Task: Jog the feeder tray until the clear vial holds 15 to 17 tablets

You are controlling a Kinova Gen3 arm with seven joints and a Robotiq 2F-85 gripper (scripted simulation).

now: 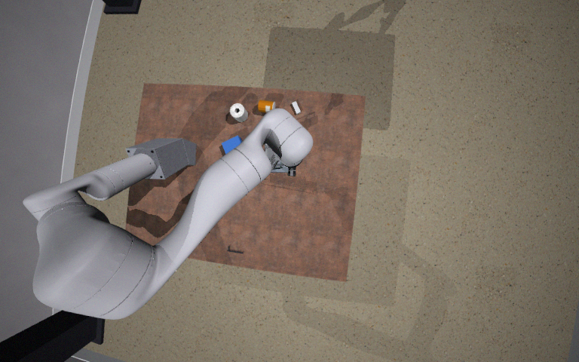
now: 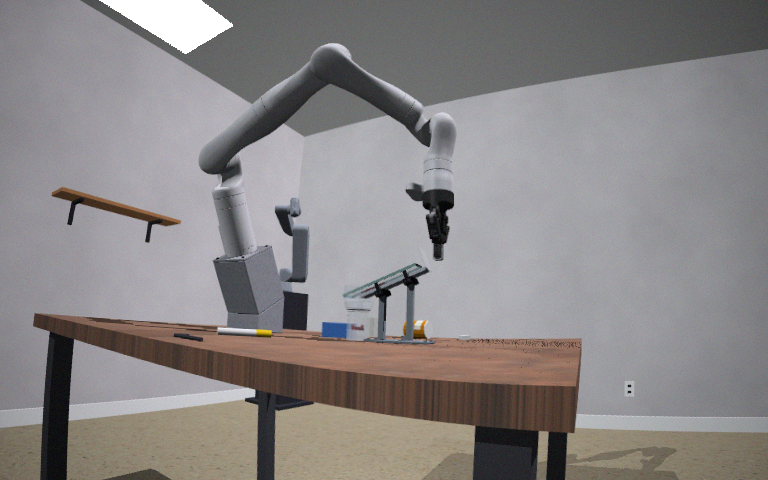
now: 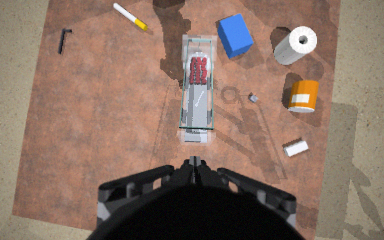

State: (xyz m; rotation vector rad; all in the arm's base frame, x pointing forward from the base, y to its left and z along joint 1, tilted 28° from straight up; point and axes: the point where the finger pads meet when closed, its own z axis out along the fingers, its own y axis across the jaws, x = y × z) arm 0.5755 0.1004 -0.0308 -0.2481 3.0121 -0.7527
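The feeder tray lies 10 cm behind my hand, 1 cm to the right of it and 6 cm below it. The rest, counted from my hand: small white block: 4 cm behind, 29 cm to the left, 20 cm below; then clear vial: 20 cm behind, 3 cm to the right, 17 cm below; then small grey piece: 16 cm behind, 14 cm to the left, 20 cm below.
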